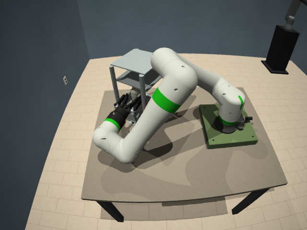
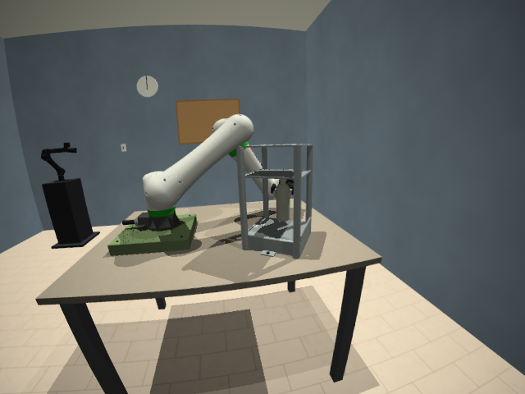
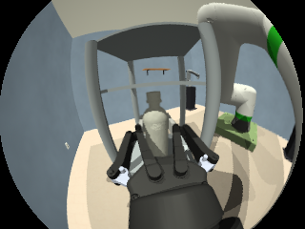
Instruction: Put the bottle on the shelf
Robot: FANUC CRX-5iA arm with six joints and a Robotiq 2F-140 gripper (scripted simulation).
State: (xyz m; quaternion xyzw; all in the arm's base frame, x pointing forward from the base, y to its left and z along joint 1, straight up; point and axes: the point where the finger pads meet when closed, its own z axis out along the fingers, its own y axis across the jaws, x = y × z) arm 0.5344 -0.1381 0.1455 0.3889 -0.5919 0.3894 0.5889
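My hand is 1 cm below the pale grey bottle. From my hand the other things lie so: grey shelving unit 4 cm to the right, 3 cm behind.
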